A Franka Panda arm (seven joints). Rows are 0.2 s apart.
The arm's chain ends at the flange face. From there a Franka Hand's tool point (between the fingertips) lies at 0.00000 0.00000 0.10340 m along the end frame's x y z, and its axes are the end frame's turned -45 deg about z.
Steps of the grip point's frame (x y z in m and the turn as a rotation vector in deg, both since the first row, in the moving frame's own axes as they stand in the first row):
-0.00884 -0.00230 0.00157 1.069 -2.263 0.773
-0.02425 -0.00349 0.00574 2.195 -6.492 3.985
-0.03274 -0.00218 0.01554 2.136 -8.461 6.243
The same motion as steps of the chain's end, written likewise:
-0.00362 0.00313 0.00167 -0.844 -2.356 0.773
-0.00837 0.00960 0.00648 -3.038 -6.143 3.985
-0.01081 0.01432 0.01674 -4.472 -7.493 6.243

